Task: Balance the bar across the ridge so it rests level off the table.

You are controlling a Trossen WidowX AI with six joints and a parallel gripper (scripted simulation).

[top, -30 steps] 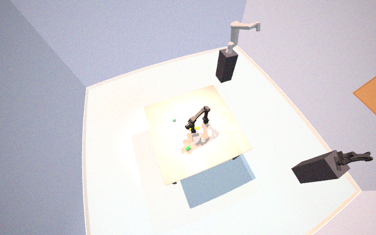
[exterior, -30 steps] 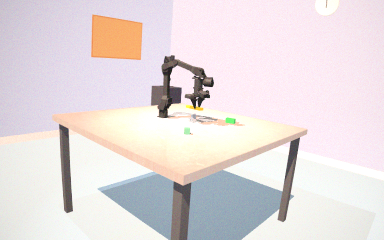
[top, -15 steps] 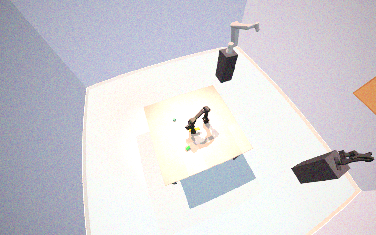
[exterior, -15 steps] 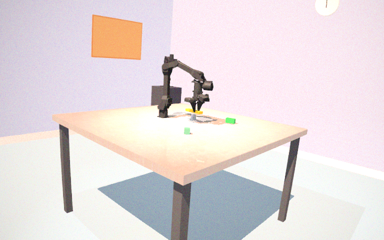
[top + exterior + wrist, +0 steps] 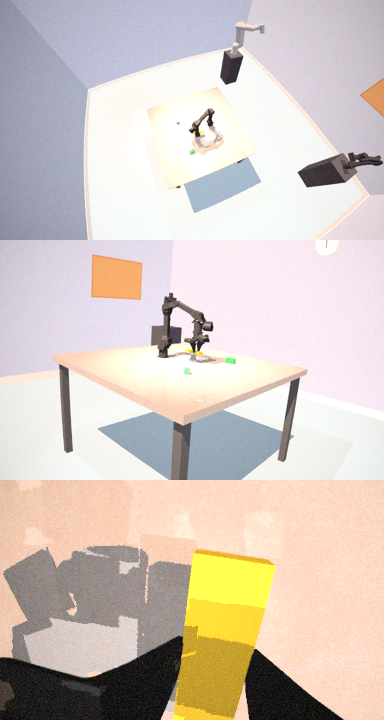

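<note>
My gripper tip is now 30 mm past the bar.
</note>
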